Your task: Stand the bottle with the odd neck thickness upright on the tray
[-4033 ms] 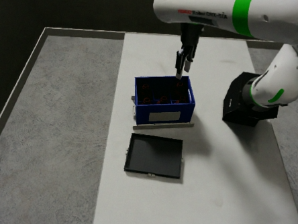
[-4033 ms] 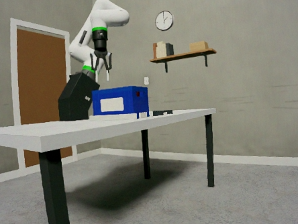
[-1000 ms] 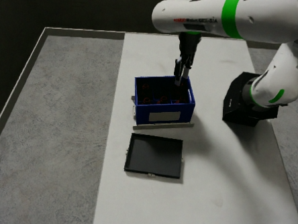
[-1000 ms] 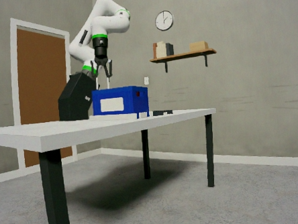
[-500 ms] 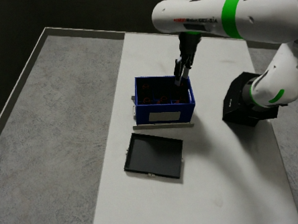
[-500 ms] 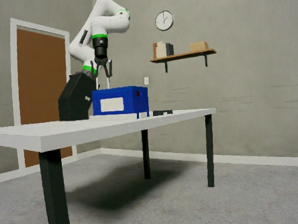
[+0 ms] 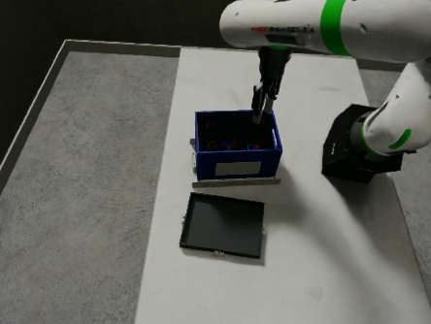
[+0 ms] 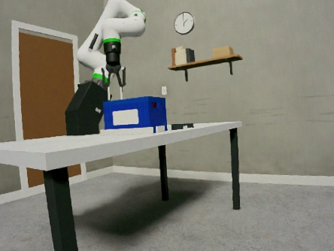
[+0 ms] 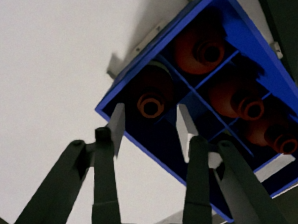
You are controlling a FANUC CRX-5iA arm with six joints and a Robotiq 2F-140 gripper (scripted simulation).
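The crate is 80 mm ahead of my hand, 50 mm to the left of it and 130 mm below it. Also, from my hand: dark tray (120 mm ahead, 320 mm to the left, 200 mm below).
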